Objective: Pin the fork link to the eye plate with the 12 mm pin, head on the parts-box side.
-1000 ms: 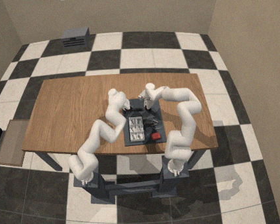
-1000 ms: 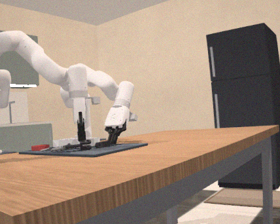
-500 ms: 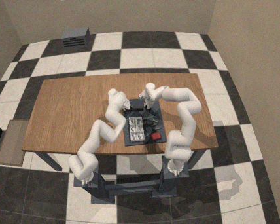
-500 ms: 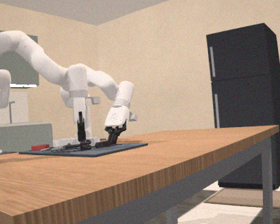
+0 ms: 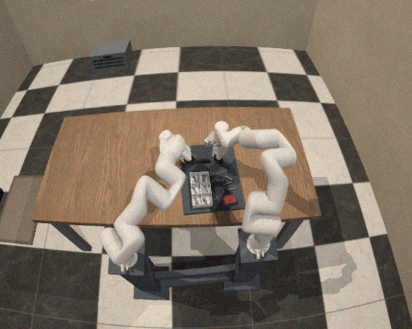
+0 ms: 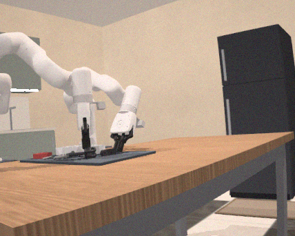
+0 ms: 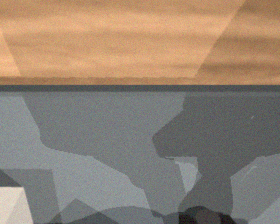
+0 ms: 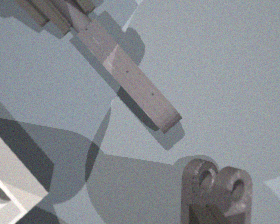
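Observation:
My right gripper is now 40 mm above the fork link, 10 mm to the left of it and 10 mm short of it. The rest, counted from my right hand: eye plate (100 mm to the left, 40 mm below, 30 mm ahead); dark mat (70 mm behind, 60 mm to the left, 60 mm below); white parts box (170 mm behind, 130 mm to the left, 50 mm below).
The eye plate lies 60 mm to the right of my left hand and 20 mm below it. Also, from my left hand: dark mat 100 mm to the right, 100 mm behind, 30 mm below; then fork link 170 mm to the right, 20 mm behind, 10 mm below; then white parts box 200 mm behind, 30 mm to the right, 20 mm below.

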